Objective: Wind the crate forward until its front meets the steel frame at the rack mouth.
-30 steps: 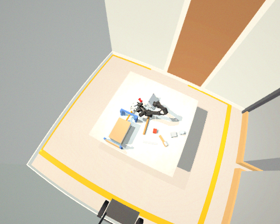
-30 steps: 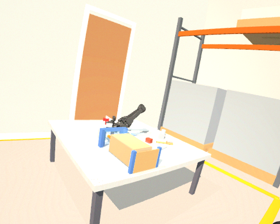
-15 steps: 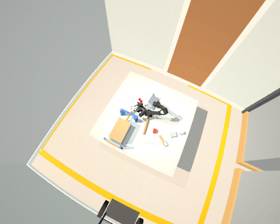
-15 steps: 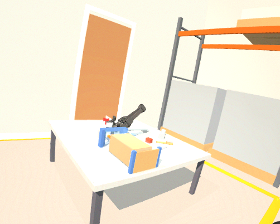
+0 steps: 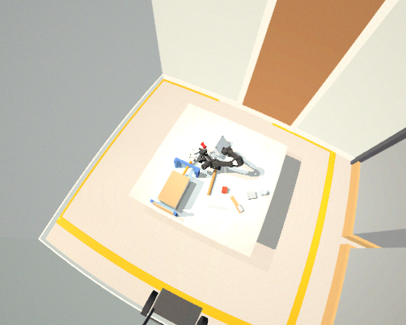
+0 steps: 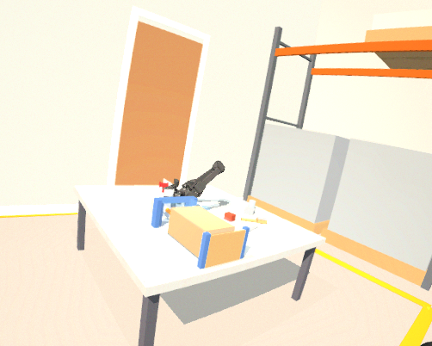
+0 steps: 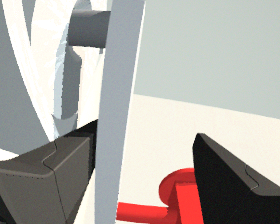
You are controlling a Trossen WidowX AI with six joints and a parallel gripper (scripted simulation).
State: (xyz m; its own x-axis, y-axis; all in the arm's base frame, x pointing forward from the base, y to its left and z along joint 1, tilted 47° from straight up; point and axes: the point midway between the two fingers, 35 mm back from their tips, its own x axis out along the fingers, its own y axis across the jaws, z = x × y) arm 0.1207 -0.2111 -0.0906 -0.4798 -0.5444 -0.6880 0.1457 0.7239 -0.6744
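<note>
Now: gripper tip 10 mm past the winch handle, 10 mm to the right of it and 10 mm above it. From my gripper tip the other things lie so: winch: 30 mm ahead, 30 mm to the right, 100 mm below; then red grip: 40 mm behind, 40 mm to the left, 20 mm above; then cubby: 450 mm ahead, 50 mm to the right, 50 mm below.
</note>
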